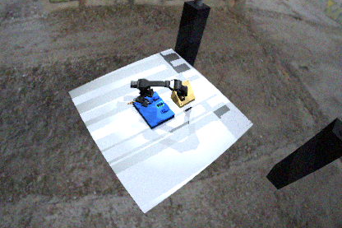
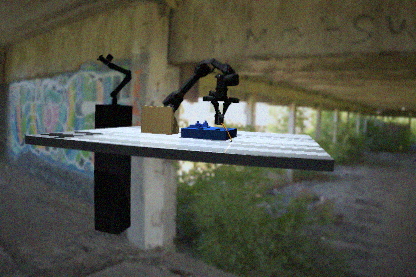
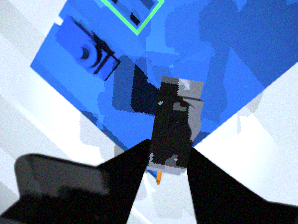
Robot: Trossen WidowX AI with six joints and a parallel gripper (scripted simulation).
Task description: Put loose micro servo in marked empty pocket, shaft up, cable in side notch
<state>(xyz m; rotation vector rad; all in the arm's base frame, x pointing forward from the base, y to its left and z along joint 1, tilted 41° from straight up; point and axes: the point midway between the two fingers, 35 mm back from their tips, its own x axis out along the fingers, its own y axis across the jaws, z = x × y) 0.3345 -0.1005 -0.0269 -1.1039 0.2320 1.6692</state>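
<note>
Right now my gripper tip is 2 cm past the blue deck, 7 cm to the right of it and 10 cm above it.
</note>
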